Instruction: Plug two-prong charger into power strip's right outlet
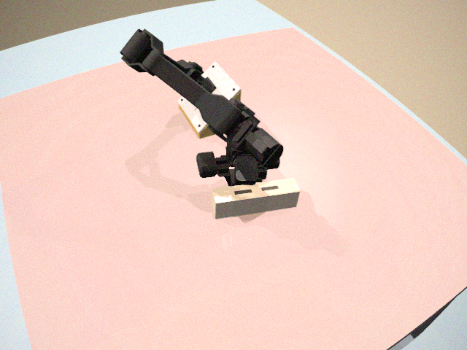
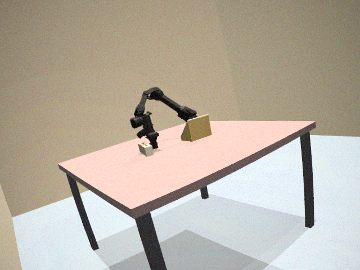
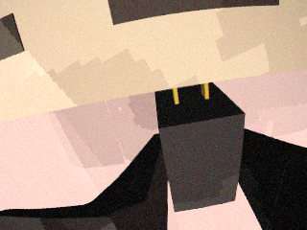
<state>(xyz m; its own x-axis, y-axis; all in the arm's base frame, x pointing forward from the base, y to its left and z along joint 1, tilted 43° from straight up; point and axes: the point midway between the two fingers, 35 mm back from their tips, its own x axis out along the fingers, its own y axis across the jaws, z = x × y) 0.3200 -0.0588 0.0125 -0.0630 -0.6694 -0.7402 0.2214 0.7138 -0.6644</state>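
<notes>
My gripper tip is now 20 mm short of the black two-prong charger and 10 mm below it.
</notes>
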